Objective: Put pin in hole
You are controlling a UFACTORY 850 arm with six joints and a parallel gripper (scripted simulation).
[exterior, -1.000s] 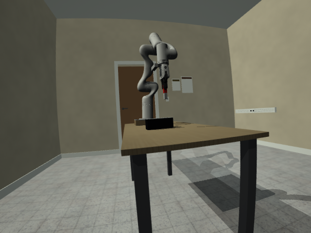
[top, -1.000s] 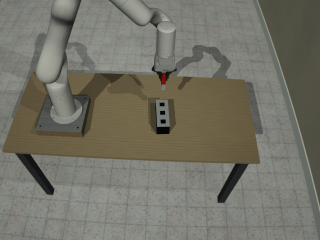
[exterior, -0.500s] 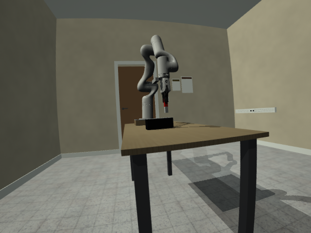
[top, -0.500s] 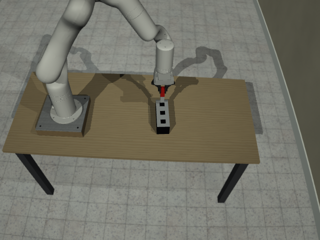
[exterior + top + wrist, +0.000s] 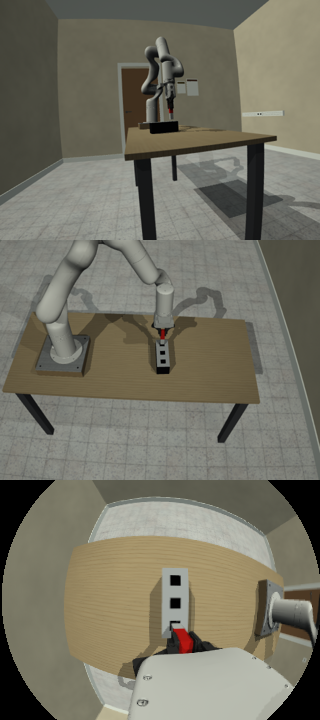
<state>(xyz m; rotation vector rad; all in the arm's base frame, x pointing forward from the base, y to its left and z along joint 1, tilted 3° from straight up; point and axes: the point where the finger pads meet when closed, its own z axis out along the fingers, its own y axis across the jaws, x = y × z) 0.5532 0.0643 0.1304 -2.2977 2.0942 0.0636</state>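
The pin is 2 cm below my hand. Round my hand: black block 1 cm ahead, 6 cm to the right, 15 cm below.
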